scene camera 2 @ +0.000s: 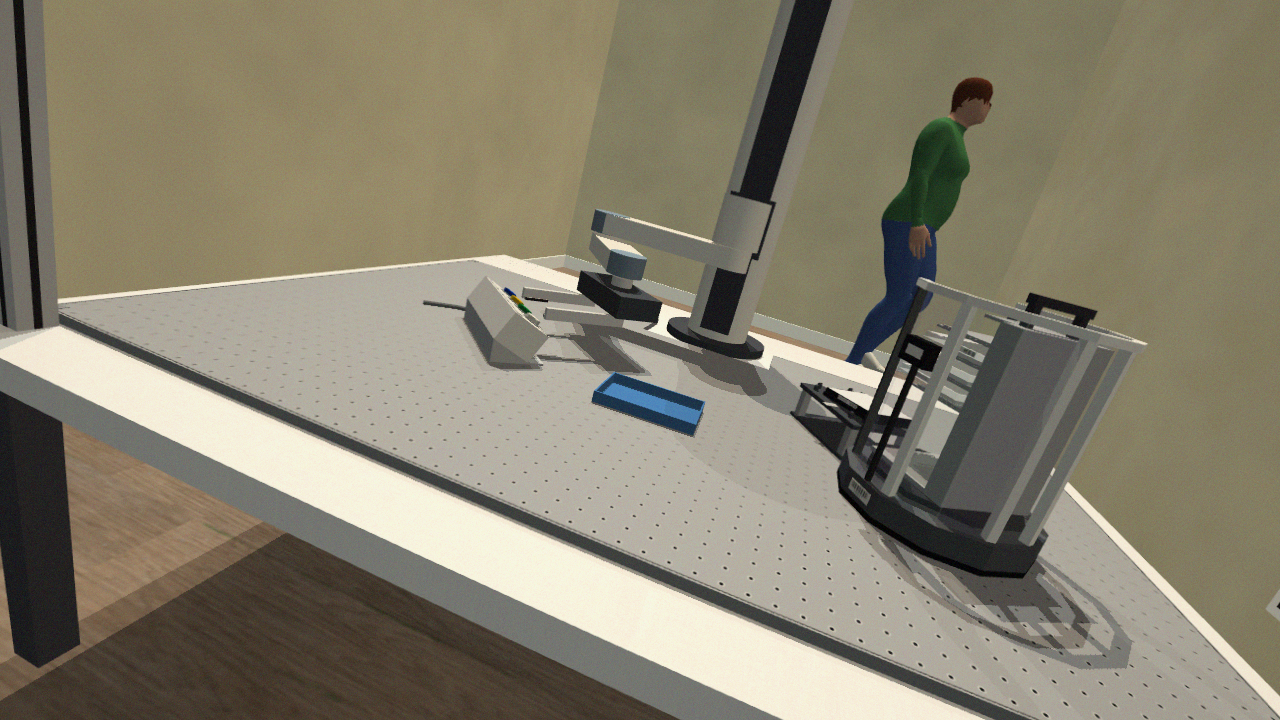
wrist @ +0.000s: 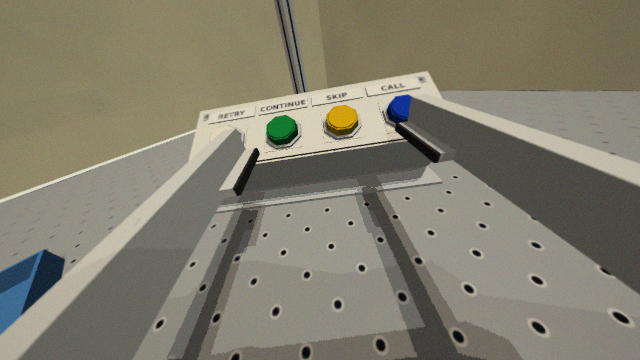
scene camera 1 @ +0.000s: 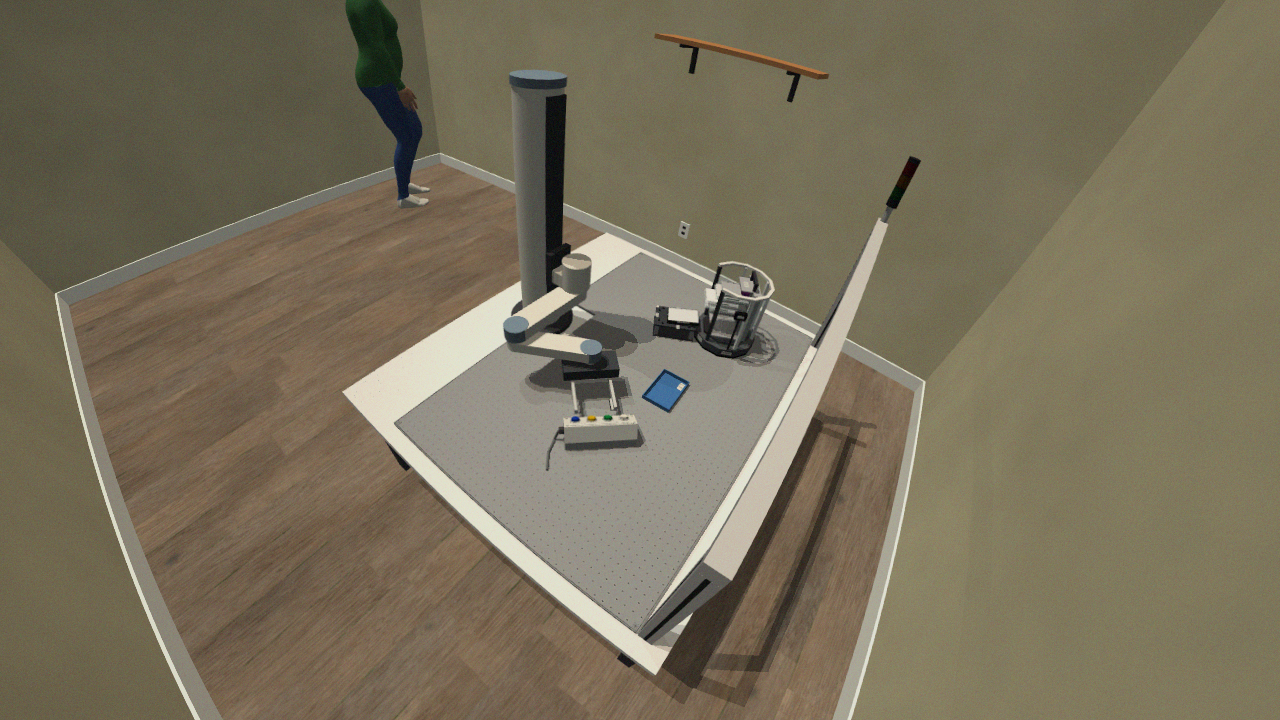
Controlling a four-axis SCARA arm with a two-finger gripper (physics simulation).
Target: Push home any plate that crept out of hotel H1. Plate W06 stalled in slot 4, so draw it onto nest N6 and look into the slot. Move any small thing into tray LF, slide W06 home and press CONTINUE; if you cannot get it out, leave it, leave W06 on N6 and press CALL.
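Places are measured from the arm's base along level axes (x up, y ahead, z left), in centimetres.
Where they show: gripper, between the fingertips: (scene camera 2: 533, 302) (wrist: 324, 127) (scene camera 1: 595, 410); arm's base, origin of its link: (scene camera 2: 714, 340).
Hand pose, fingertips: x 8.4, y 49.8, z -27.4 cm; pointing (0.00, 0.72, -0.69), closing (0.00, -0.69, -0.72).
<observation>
Things, the pixels of their top centre, and the offset from my fingertips. "pt": a spot on its surface instead.
- button panel, centre of its top: (wrist: 308, 95) (scene camera 2: 509, 293) (scene camera 1: 600, 420) dx +1.3, dy +4.1, dz -2.8 cm
- green CONTINUE button, centre of its top: (wrist: 279, 118) dx +0.3, dy +4.4, dz +0.5 cm
- yellow SKIP button, centre of its top: (wrist: 340, 108) dx +0.3, dy +0.8, dz -3.0 cm
- blue CALL button, centre of its top: (wrist: 405, 97) dx +0.3, dy -2.9, dz -6.4 cm
- Blue tray LF, centre of its top: (scene camera 2: 652, 396) (scene camera 1: 666, 388) dx -5.4, dy +10.5, dz +26.8 cm
- white plate, centre of its top: (scene camera 2: 871, 400) (scene camera 1: 683, 314) dx +1.3, dy -2.6, dz +58.6 cm
- black nest, a spot on its surface: (scene camera 1: 662, 327) pt dx -6.5, dy -8.4, dz +54.2 cm
My gripper (scene camera 1: 595, 409) (scene camera 2: 537, 303) (wrist: 324, 127) is open and empty, low in front of the button panel (scene camera 1: 599, 432) (scene camera 2: 501, 326). In the wrist view the green CONTINUE button (wrist: 282, 130) and yellow SKIP button (wrist: 342, 120) show between the fingers; the right finger partly covers the blue CALL button (wrist: 400, 107). Blue tray LF (scene camera 1: 662, 394) (scene camera 2: 648, 404) (wrist: 15, 295) has a small pale patch at one end, label or object unclear. A white plate (scene camera 1: 682, 316) lies on the black nest (scene camera 1: 662, 327); its label is unreadable. The round hotel (scene camera 1: 726, 348) (scene camera 2: 948, 537) stands beside it; its slot interiors are unclear.
The arm's column (scene camera 1: 532, 179) (scene camera 2: 760, 179) stands at the table's rear side. A long pale barrier (scene camera 1: 787, 447) runs along one table edge, with a dark signal tower (scene camera 1: 904, 183) at its far end. A cable leaves the panel. A person (scene camera 1: 374, 53) (scene camera 2: 935, 179) stands beyond the table.
</observation>
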